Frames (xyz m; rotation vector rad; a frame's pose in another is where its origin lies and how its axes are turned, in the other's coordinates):
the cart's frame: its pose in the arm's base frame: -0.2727 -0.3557 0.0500 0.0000 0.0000 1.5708
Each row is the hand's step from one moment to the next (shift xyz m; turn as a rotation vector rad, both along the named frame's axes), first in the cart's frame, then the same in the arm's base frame.
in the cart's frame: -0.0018 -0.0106 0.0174 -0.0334 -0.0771 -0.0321
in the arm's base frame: 0.0106 -0.0018 0.0174 0.0771 -0.0334 -0.0321
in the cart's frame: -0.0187 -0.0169 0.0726 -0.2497 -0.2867 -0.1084
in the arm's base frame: 0.0169 -0.0187 0.0726 0.2867 -0.2497 -0.1084
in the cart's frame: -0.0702 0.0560 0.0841 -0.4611 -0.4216 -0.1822
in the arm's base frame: -0.0560 -0.0702 0.0841 0.4216 -0.4611 -0.1822
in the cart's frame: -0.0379 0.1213 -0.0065 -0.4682 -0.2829 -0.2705
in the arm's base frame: -0.1213 -0.0379 -0.0065 0.2829 -0.4682 -0.2705
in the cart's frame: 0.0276 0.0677 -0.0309 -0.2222 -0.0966 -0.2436
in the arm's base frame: -0.0677 0.0276 -0.0309 0.0966 -0.2222 -0.2436
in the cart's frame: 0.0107 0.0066 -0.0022 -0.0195 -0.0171 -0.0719
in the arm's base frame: -0.0066 0.0107 -0.0022 0.0171 -0.0195 -0.0719
